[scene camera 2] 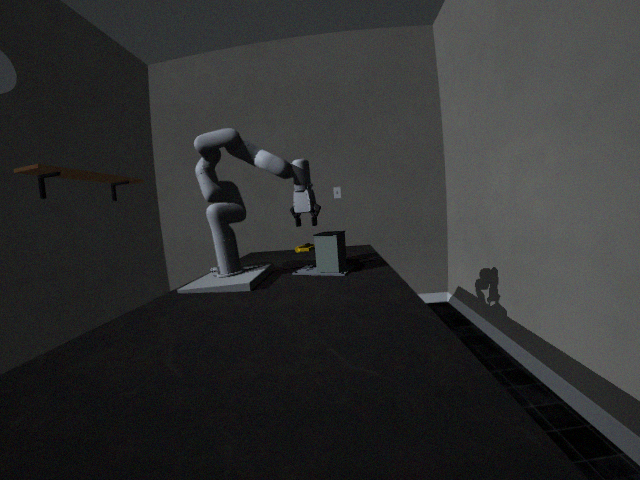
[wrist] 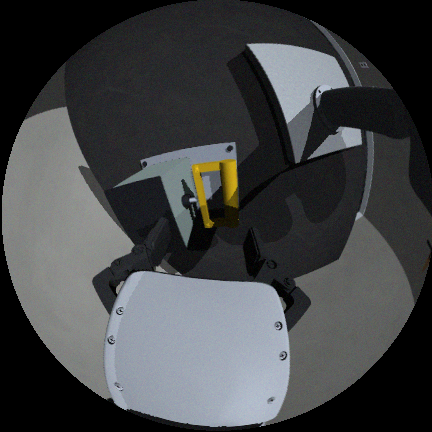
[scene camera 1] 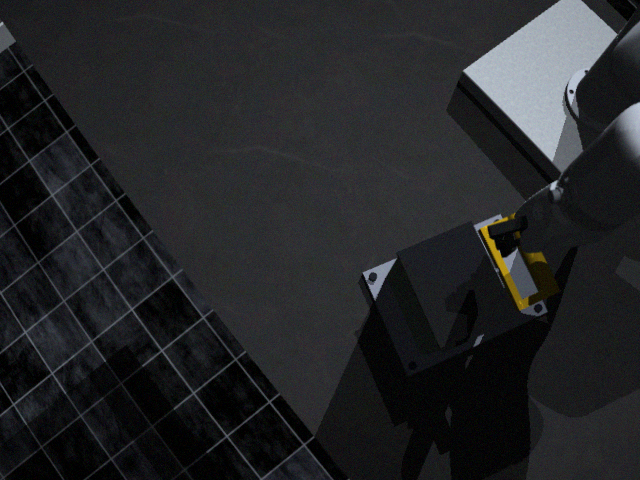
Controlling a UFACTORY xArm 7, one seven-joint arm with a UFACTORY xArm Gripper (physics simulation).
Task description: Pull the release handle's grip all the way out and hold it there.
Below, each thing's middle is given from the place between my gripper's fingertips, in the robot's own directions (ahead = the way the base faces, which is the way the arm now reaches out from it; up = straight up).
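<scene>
Here is the base plate (scene camera 1: 411,359), 20 cm lower than my hand. Counted from that same hand, the plate is 2 cm to the right of it and 6 cm ahead of it.
</scene>
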